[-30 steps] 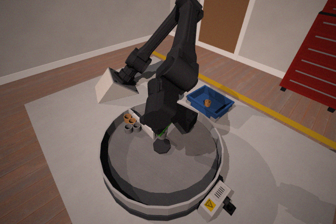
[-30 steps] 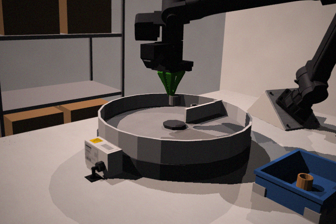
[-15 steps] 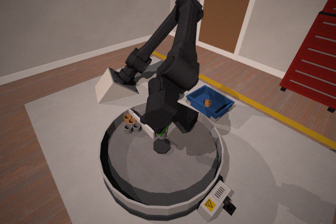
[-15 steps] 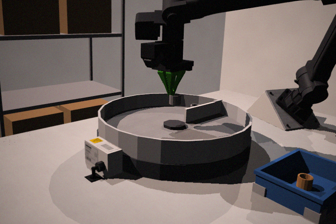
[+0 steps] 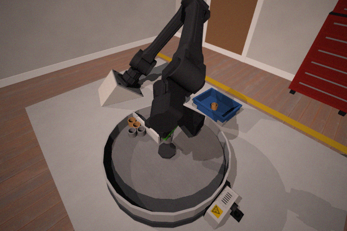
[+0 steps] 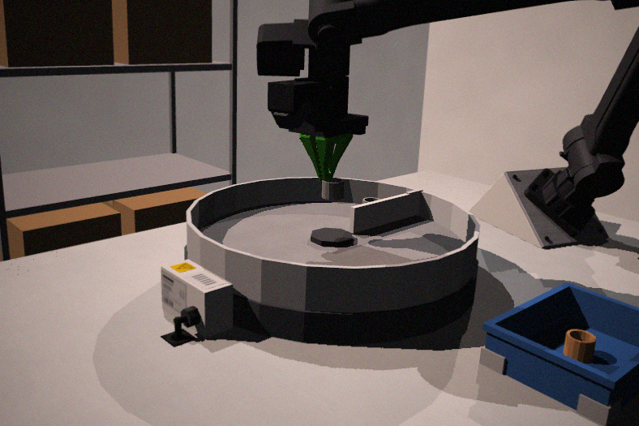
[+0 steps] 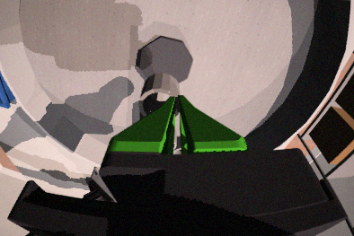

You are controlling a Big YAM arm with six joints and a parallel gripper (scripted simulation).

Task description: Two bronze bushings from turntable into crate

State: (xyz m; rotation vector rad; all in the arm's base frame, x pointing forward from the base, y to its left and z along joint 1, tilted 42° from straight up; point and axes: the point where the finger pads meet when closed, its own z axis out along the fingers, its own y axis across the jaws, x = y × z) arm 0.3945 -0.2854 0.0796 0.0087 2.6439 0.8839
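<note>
Now: hand 90 mm above the turntable and 10 mm to the right of it. From my hand the other things lie so: blue crate: 380 mm to the left, 120 mm below, 20 mm behind.
</note>
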